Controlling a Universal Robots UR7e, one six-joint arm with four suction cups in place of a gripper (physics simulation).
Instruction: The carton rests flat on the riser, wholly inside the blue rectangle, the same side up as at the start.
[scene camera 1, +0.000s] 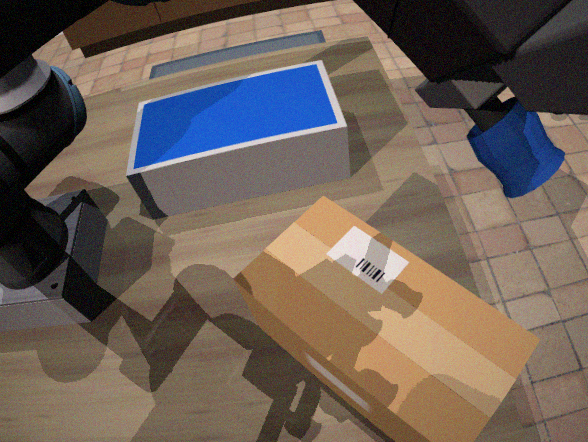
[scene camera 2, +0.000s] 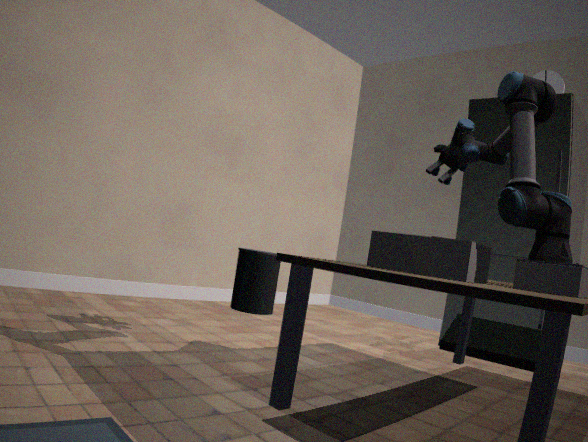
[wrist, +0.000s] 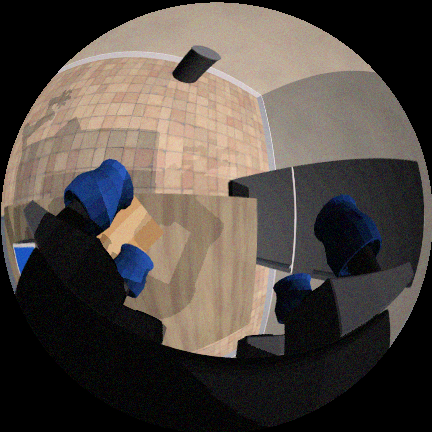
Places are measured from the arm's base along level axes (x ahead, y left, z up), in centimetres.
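Where they show: end effector, tool point: (wrist: 217, 248); arm's base, origin of the base link: (scene camera 1: 31, 249) (scene camera 2: 549, 263).
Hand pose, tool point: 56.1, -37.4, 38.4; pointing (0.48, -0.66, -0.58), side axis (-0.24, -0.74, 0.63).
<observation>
Each offset is from my tool point to the top centre of the thing, as dx, dy, dz. "*": to the spot under its first point. Level surfaces: height alone.
The brown carton @(-5.9, +11.3, -32.9) (scene camera 1: 425, 345) (wrist: 150, 232) lies flat on the table, askew, its tape strip and white barcode label facing up. It is apart from the riser @(-18.2, +53.8, -35.8) (scene camera 1: 250, 170) (scene camera 2: 420, 255), a pale box with a blue rectangle @(* -14.7, +52.4, -35.7) (scene camera 1: 250, 110) (wrist: 24, 257) on top. The rectangle is uncovered and partly shaded. My gripper (scene camera 2: 439, 176) (wrist: 218, 248) is open, holding nothing, high above the table and away from the carton. In scene camera 1, one blue cup shows at the upper right. In the wrist view, cups hide part of the carton. In scene camera 2, I cannot make out the carton.
The wooden table @(dz -47.8) (scene camera 1: 215, 245) (scene camera 2: 400, 276) (wrist: 225, 280) carries a grey block (scene camera 1: 90, 240) (scene camera 2: 547, 280) under the arm's base. A dark bin (scene camera 2: 255, 282) (wrist: 196, 65) stands beyond the table. A tall dark cabinet (scene camera 2: 520, 150) stands behind the arm. A blue-grey panel (scene camera 1: 235, 54) (scene camera 2: 60, 432) lies low past the riser.
</observation>
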